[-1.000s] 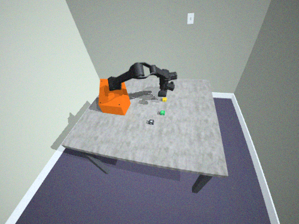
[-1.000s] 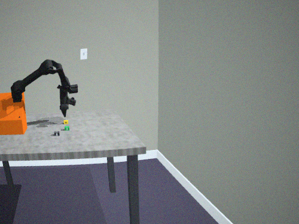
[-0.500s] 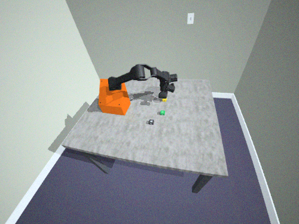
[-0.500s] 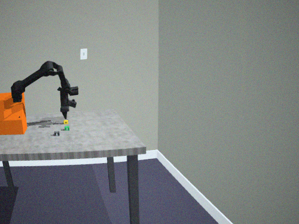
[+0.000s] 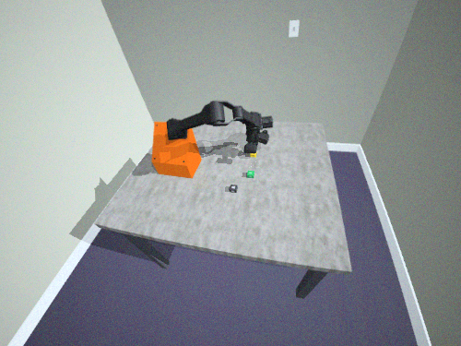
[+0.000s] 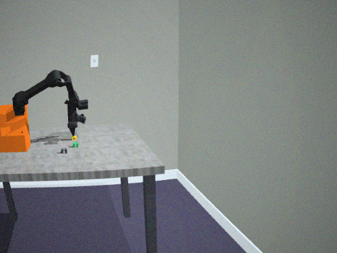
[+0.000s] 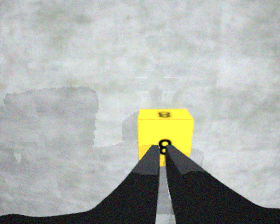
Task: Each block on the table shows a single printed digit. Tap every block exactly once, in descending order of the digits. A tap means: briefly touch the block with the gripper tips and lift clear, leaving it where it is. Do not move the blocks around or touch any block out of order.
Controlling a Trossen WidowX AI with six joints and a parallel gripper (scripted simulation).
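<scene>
The yellow block lies 10 mm below my gripper tip. Also, from my gripper tip: dark grey block: 50 mm behind, 260 mm to the right, 10 mm below; green block: 10 mm ahead, 160 mm to the right, 10 mm below.
</scene>
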